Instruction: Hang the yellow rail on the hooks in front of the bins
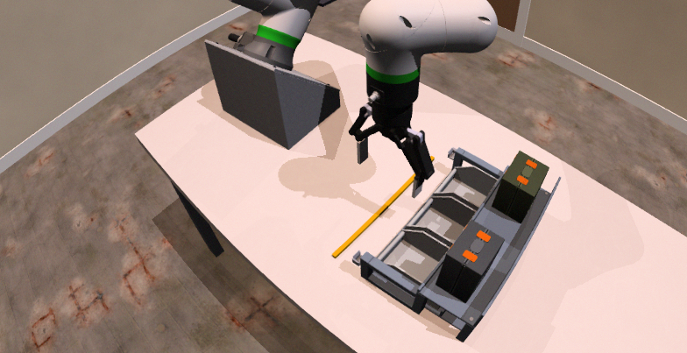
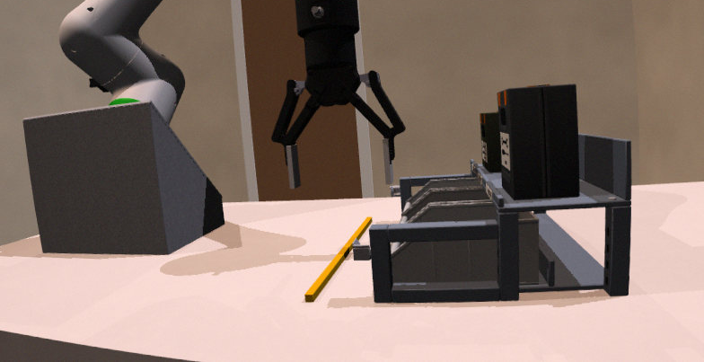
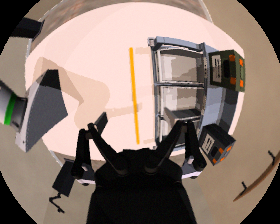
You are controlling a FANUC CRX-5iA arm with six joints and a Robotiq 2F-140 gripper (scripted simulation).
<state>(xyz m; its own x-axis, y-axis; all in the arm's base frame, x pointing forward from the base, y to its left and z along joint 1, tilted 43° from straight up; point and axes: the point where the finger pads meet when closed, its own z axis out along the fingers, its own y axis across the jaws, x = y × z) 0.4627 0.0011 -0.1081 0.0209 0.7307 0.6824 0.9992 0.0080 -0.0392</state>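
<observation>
Right now my hand is 110 mm above the yellow rail.
</observation>
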